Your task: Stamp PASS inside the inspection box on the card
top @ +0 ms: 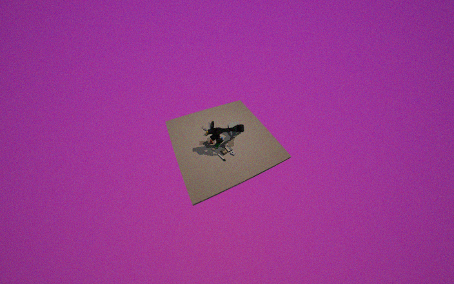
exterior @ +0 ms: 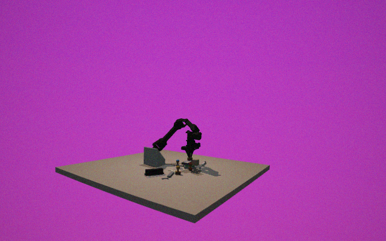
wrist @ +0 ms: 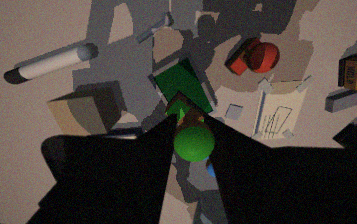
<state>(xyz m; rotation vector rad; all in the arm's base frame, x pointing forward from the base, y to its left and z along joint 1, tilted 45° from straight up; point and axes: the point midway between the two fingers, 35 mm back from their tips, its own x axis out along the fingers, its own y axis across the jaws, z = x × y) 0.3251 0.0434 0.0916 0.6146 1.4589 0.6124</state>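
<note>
The green ink pad is 8 cm below my gripper tip. The rest, counted from my gripper tip: blue-knobbed stamp 9 cm behind, 7 cm below, 5 cm to the right; red-knobbed stamp 7 cm to the right, 7 cm below, 5 cm ahead; green-knobbed stamp right at my gripper tip.
</note>
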